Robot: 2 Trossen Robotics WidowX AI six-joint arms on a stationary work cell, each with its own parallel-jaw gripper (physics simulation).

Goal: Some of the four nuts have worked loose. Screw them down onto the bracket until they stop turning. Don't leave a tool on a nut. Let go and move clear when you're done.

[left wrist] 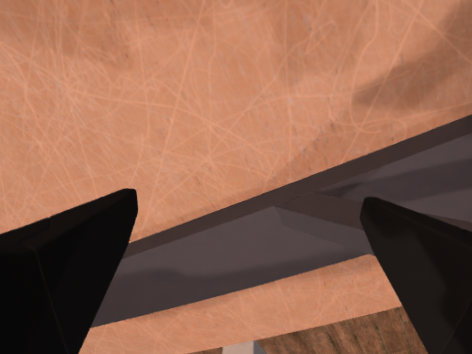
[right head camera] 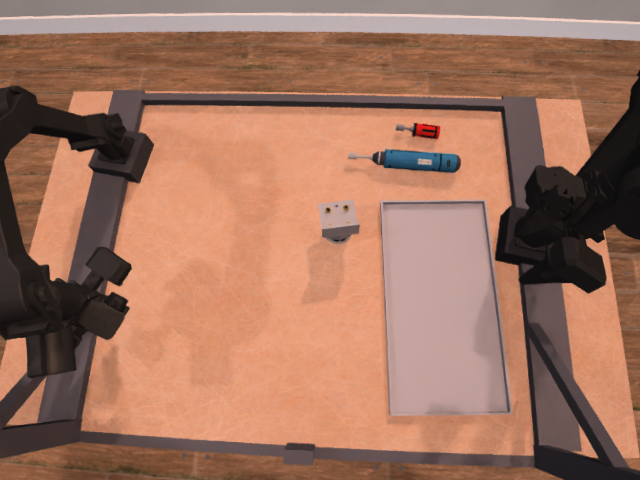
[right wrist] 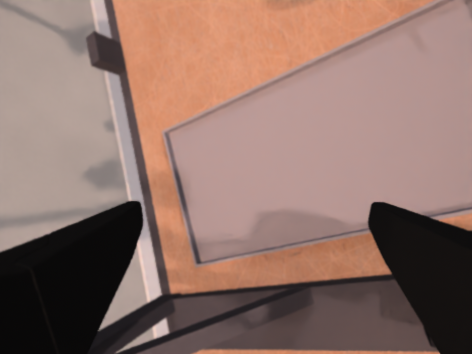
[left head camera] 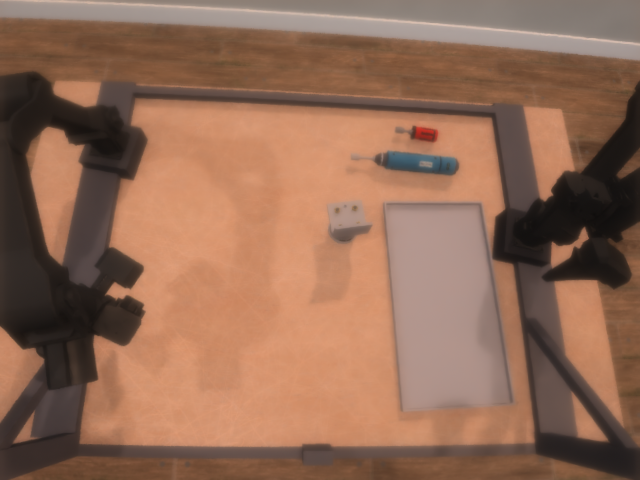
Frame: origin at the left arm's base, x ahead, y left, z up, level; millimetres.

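Where they show: left gripper, fingertip midpoint: (left wrist: 252,204); right gripper, fingertip midpoint: (right head camera: 520,257) (right wrist: 255,212) (left head camera: 538,256); left arm's base, link origin: (right head camera: 116,149) (left head camera: 110,144); right arm's base, link origin: (right head camera: 533,234) (left head camera: 529,234).
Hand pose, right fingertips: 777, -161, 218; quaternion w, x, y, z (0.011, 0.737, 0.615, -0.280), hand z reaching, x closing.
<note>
Each offset is from my right fingertips to the top centre of the thing, as dx, dy, dz.
A pale grey bracket (left head camera: 347,218) (right head camera: 338,217) stands mid-table on a round base. Two brass nuts, a left one {-273, +87, -193} (left head camera: 337,210) (right head camera: 327,210) and a right one (left head camera: 355,208) (right head camera: 345,207), show at its far edge. Two tiny brass spots show nearer its front edge; how tight any nut sits cannot be told. A blue driver {-163, +264, -226} (left head camera: 421,162) (right head camera: 418,160) and a short red driver {-143, +348, -238} (left head camera: 425,134) (right head camera: 427,130) lie behind, sockets toward picture left. My left gripper (left wrist: 252,204) is open and empty over the left frame bar. My right gripper (right wrist: 255,212) is open and empty at the right side.
A shallow grey tray {-47, -22, -251} (left head camera: 444,310) (right head camera: 442,310) (right wrist: 310,150) lies right of the bracket. Dark frame bars border the table, with a right side bar (left head camera: 542,330) (right head camera: 547,330) near my right arm and a small block {-258, -342, -210} (left head camera: 316,454) (right head camera: 299,454) on the front bar.
</note>
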